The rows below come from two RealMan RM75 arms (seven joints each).
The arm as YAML. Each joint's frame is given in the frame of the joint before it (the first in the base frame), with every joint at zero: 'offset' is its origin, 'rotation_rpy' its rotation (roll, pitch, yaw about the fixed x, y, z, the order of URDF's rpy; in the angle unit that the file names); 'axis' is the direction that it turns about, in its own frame. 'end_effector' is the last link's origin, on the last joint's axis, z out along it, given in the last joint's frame.
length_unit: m
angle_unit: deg
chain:
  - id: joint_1
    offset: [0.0, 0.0, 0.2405]
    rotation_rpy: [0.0, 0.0, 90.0]
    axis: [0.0, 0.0, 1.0]
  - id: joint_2
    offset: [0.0, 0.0, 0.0]
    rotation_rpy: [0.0, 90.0, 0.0]
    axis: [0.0, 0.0, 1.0]
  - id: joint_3
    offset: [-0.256, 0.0, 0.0]
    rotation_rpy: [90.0, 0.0, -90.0]
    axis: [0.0, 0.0, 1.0]
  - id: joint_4
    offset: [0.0, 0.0, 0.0]
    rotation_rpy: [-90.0, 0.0, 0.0]
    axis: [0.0, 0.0, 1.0]
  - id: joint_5
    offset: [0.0, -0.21, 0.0]
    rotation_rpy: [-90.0, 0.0, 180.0]
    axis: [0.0, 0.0, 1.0]
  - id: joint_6
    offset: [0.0, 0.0, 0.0]
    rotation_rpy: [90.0, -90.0, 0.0]
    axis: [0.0, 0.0, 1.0]
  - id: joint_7
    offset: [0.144, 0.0, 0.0]
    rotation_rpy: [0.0, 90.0, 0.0]
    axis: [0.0, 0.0, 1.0]
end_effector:
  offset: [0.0, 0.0, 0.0]
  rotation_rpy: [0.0, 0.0, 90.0]
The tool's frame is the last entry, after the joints.
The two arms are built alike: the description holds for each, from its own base.
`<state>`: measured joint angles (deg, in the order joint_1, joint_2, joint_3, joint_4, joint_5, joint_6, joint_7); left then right.
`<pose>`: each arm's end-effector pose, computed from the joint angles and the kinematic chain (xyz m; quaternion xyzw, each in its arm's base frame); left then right.
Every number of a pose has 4 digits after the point. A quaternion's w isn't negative.
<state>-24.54 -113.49 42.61 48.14 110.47 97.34 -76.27 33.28 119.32 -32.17 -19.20 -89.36 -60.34 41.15</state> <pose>-0.2760 0.3157 0.0634 -0.9579 -0.1252 -0.2093 0.1516 0.2996 0.3831 -0.0035 -0.8506 0.1684 0.2315 0.4410</pose>
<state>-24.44 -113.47 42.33 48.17 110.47 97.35 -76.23 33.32 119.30 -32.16 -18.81 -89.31 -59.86 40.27</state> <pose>-0.2768 0.3154 0.0644 -0.9572 -0.1261 -0.2099 0.1541 0.3009 0.3828 -0.0049 -0.8515 0.1664 0.2258 0.4430</pose>
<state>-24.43 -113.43 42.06 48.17 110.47 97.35 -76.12 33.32 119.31 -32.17 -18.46 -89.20 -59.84 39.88</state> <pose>-0.2772 0.3156 0.0654 -0.9568 -0.1258 -0.2104 0.1564 0.3012 0.3821 -0.0063 -0.8519 0.1663 0.2253 0.4425</pose>
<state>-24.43 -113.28 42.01 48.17 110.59 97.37 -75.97 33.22 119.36 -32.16 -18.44 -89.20 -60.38 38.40</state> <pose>-0.2779 0.3156 0.0664 -0.9572 -0.1246 -0.2085 0.1572 0.3004 0.3810 -0.0067 -0.8544 0.1542 0.2231 0.4433</pose>
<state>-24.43 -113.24 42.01 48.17 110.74 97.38 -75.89 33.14 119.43 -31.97 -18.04 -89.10 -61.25 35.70</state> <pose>-0.2783 0.3155 0.0665 -0.9577 -0.1241 -0.2070 0.1569 0.2991 0.3791 -0.0084 -0.8575 0.1351 0.2202 0.4449</pose>
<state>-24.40 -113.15 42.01 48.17 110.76 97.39 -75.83 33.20 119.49 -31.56 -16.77 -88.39 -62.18 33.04</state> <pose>-0.2788 0.3154 0.0671 -0.9578 -0.1237 -0.2061 0.1574 0.2976 0.3765 -0.0118 -0.8576 0.1236 0.2233 0.4464</pose>
